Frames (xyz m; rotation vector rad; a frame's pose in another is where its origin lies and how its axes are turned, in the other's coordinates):
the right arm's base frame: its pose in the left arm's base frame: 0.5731 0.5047 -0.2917 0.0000 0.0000 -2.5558
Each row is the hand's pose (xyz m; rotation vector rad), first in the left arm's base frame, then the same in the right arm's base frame.
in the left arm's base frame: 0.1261 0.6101 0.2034 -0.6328 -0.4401 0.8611
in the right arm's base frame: 0.3142 -0.3350 0.4951 -0.3245 0.9964 -2.6449
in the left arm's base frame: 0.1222 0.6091 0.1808 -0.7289 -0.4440 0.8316
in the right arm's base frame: 0.3180 -0.3363 0.4725 -0.2927 1.1265 -2.6221
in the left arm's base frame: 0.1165 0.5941 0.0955 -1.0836 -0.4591 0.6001
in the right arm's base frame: 0.3310 -0.3269 0.3872 -0.1804 1.6661 -2.5650
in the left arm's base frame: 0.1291 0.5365 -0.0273 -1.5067 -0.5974 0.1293
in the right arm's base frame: 0.3524 -0.2720 0.2644 0.1764 -2.0807 1.9460
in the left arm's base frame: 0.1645 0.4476 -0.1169 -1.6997 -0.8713 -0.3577
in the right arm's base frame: 0.3720 -0.1783 0.1748 0.3858 -2.1107 1.3113
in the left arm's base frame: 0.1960 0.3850 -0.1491 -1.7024 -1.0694 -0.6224
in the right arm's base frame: 0.3804 -0.1087 0.1426 0.5586 -2.0344 1.0179
